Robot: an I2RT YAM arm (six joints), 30 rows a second.
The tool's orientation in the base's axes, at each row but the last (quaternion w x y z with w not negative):
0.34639 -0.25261 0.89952 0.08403
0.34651 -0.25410 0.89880 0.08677
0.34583 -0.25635 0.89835 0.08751
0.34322 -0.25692 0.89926 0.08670
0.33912 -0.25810 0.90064 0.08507
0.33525 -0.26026 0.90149 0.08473
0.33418 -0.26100 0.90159 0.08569
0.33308 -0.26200 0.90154 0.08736
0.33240 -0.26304 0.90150 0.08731
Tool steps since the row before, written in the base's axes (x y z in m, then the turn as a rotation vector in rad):
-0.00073 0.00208 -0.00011 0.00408 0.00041 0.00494
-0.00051 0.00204 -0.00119 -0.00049 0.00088 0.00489
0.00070 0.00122 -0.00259 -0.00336 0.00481 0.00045
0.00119 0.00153 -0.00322 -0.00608 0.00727 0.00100
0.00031 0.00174 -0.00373 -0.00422 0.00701 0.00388
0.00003 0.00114 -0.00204 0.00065 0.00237 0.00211
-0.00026 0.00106 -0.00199 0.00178 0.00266 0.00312
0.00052 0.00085 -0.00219 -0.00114 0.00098 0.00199
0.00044 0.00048 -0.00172 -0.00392 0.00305 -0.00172
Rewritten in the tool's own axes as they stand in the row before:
-0.00029 0.00216 0.00034 -0.00603 -0.00186 -0.00118
0.00031 0.00203 0.00127 -0.00330 0.00091 -0.00363
0.00080 0.00073 0.00274 -0.00011 0.00585 -0.00066
0.00076 0.00075 0.00360 0.00026 0.00935 -0.00182
0.00154 0.00140 0.00357 -0.00271 0.00810 -0.00302
0.00083 0.00100 0.00194 -0.00276 0.00163 -0.00047
0.00102 0.00108 0.00172 -0.00426 0.00126 -0.00051
0.00073 0.00048 0.00224 -0.00096 0.00140 -0.00183
0.00063 0.00020 0.00172 0.00235 0.00470 0.00016

